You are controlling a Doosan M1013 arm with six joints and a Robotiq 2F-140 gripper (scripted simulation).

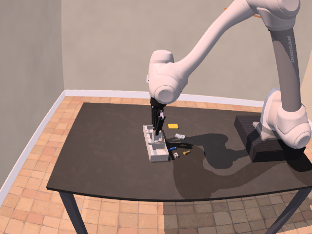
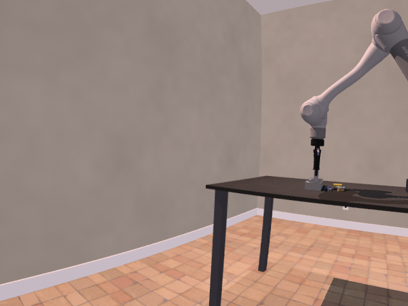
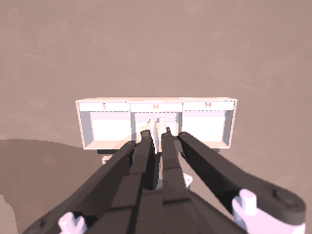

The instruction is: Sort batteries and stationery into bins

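The three joined white bins is 40 mm below my hand. Also, from my hand: small white block: 130 mm behind, 70 mm to the right, 60 mm below; then small blue thing: 80 mm behind, 60 mm below, 40 mm to the left; then gold bolt: 150 mm behind, 70 mm to the left, 60 mm below.
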